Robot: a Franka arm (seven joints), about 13 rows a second.
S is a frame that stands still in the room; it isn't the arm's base.
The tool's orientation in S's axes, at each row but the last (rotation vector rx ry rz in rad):
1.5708, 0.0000, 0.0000
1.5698, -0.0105, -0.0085
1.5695, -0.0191, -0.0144
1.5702, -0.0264, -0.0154
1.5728, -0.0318, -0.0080
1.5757, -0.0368, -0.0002
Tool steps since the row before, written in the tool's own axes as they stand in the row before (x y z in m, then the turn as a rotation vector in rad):
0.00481, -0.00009, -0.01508, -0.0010, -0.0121, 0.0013
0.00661, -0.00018, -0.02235, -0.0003, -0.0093, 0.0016
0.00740, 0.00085, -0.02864, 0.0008, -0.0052, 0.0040
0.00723, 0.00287, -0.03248, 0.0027, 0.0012, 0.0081
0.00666, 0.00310, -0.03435, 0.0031, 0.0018, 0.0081
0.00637, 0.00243, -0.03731, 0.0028, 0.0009, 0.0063
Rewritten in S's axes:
0.00481, 0.01508, -0.00009, -0.0010, -0.0013, -0.0121
0.00688, 0.02227, -0.00019, -0.0003, -0.0016, -0.0093
0.00801, 0.02848, 0.00084, 0.0007, -0.0040, -0.0052
0.00807, 0.03228, 0.00291, 0.0025, -0.0082, 0.0012
0.00748, 0.03416, 0.00328, 0.0029, -0.0082, 0.0018
0.00719, 0.03714, 0.00278, 0.0026, -0.0064, 0.0009

